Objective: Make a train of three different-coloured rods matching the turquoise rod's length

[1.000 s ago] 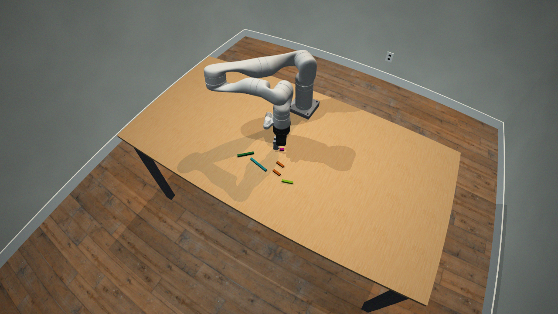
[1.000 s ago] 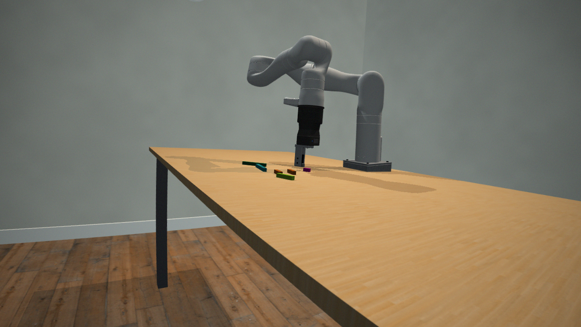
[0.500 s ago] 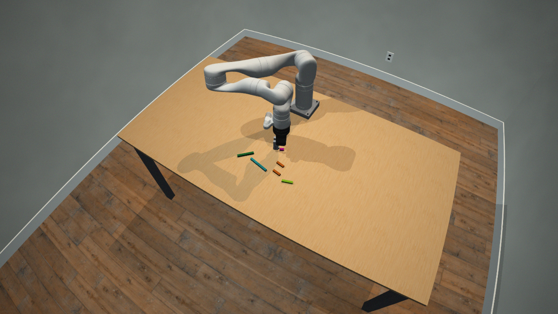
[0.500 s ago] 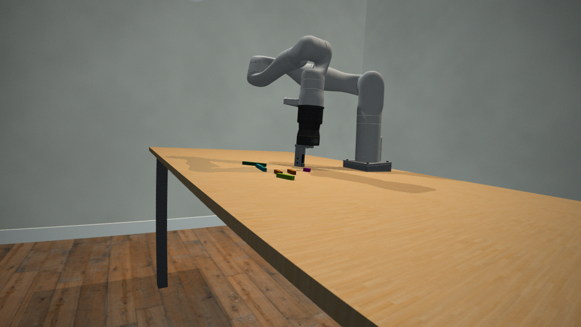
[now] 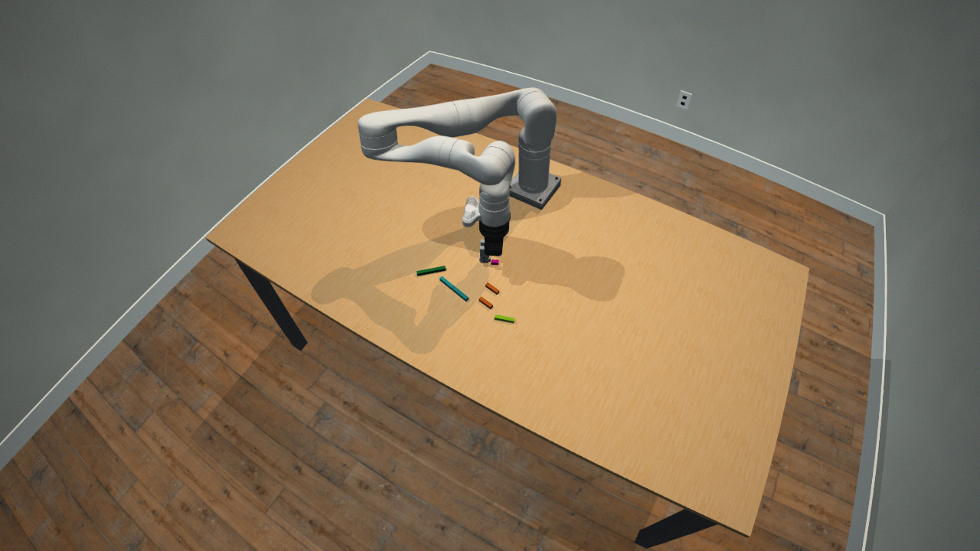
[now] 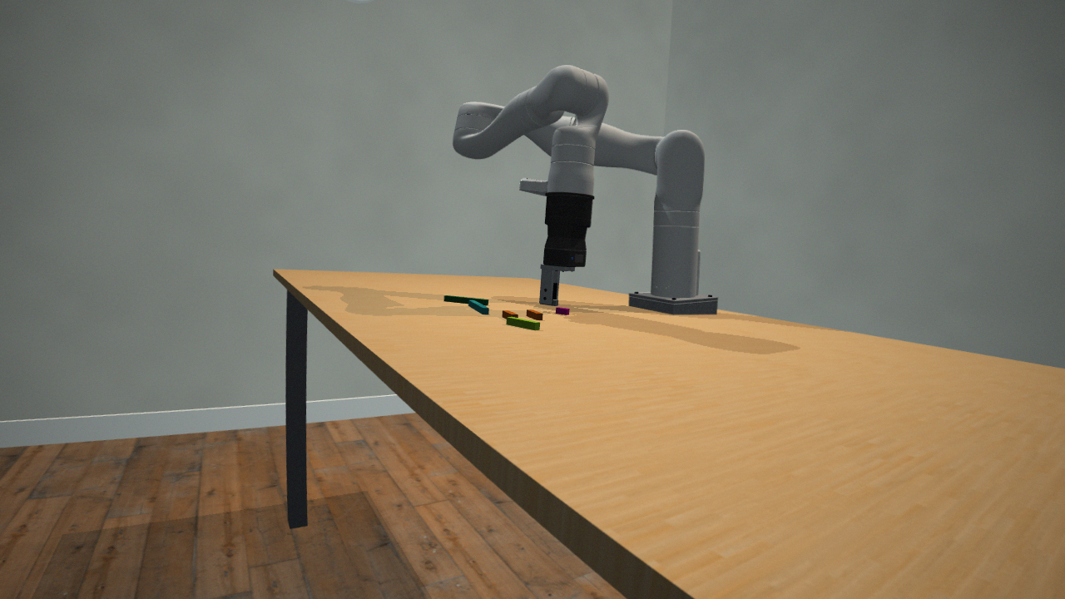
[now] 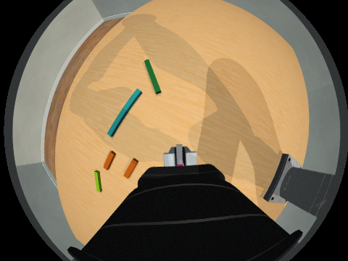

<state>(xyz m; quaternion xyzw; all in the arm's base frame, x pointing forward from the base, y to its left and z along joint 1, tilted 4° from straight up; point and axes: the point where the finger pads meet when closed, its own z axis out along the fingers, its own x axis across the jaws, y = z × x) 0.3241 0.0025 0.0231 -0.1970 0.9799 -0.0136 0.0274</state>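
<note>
Now: hand 20 mm above the grey rod. Round my hand: green rod 90 mm ahead, 110 mm to the right, 30 mm below; turquoise rod 120 mm ahead, 30 mm to the right, 30 mm below; magenta rod 10 mm behind, 30 mm to the left, 30 mm below.
</note>
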